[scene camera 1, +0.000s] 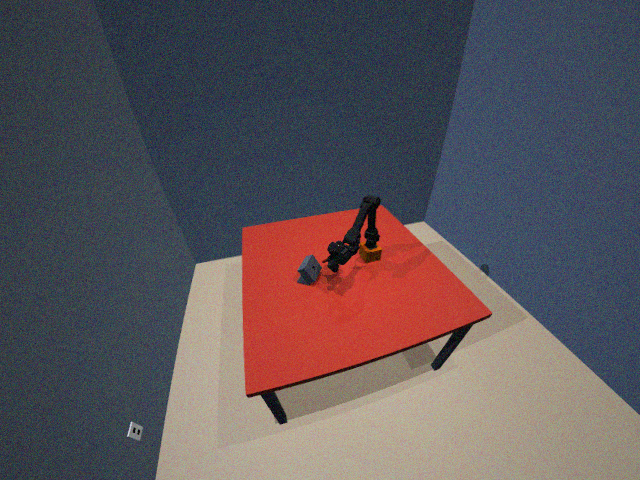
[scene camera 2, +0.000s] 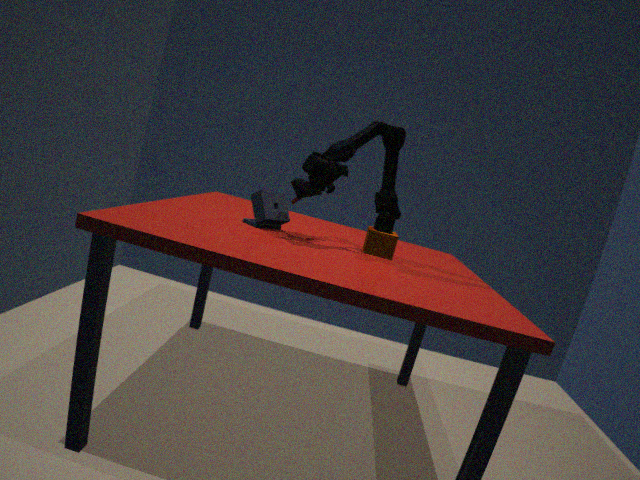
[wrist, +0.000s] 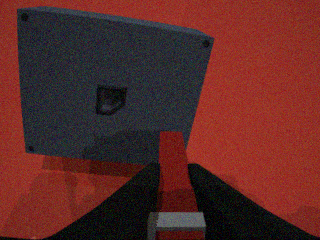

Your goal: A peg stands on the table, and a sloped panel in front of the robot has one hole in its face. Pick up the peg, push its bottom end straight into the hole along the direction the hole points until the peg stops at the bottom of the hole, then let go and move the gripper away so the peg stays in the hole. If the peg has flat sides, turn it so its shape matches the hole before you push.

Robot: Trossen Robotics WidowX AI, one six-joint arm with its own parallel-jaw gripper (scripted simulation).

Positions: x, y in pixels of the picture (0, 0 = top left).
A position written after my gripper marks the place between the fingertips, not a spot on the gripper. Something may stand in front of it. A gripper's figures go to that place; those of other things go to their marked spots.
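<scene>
A sloped panel (wrist: 62, 58) sits 18 cm from the lens. My own gripper (wrist: 173, 173) is 10 cm from the lens.
</scene>
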